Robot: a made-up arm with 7 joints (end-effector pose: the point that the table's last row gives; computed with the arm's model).
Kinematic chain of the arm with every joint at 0, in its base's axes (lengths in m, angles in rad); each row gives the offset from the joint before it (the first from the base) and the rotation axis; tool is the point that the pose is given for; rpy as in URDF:
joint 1: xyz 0 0 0.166 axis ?
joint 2: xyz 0 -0.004 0.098 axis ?
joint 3: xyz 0 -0.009 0.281 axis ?
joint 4: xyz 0 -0.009 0.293 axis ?
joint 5: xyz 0 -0.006 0.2 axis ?
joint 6: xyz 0 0 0.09 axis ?
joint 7: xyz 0 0 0.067 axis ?
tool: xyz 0 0 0 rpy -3.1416 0 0
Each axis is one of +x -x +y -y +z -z.
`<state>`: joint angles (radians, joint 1 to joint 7).
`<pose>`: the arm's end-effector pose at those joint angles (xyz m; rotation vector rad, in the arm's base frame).
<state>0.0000 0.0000 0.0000 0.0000 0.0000 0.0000 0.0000</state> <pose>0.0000 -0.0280 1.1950 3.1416 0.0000 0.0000</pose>
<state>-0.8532 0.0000 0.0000 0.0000 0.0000 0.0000 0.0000</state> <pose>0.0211 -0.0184 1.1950 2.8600 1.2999 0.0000</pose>
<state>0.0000 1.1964 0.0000 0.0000 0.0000 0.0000 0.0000</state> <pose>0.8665 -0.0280 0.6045 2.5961 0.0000 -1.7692</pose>
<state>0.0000 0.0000 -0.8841 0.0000 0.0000 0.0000 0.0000</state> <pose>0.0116 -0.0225 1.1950 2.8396 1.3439 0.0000</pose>
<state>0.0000 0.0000 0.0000 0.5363 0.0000 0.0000 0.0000</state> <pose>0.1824 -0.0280 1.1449 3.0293 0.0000 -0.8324</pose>
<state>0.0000 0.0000 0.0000 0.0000 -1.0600 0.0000 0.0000</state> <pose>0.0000 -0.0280 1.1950 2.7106 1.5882 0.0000</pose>
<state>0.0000 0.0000 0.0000 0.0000 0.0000 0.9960 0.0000</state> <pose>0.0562 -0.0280 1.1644 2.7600 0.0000 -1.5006</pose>
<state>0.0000 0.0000 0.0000 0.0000 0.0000 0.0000 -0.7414</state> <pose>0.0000 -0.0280 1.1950 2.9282 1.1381 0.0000</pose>
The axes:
joint 1: -z
joint 2: +y
joint 3: -z
joint 4: +y
joint 5: -z
joint 6: +y
joint 7: -z

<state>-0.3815 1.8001 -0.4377 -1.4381 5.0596 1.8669 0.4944</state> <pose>0.6568 0.1725 0.3731 1.1651 1.2474 -1.1320</pose>
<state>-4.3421 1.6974 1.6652 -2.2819 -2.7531 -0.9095 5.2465</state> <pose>0.1113 -0.4646 0.2223 -1.0090 -1.4427 0.0846</pose>
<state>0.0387 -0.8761 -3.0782 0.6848 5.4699 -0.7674 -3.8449</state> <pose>-0.7742 0.0777 0.6694 1.8990 0.9963 0.4951</pose>
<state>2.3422 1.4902 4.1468 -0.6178 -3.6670 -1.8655 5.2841</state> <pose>-0.6604 -0.5123 0.2854 -1.8942 2.2185 0.7296</pose>
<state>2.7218 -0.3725 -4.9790 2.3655 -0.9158 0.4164 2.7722</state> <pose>-0.0509 0.2371 0.5791 0.5132 0.8012 0.9488</pose>
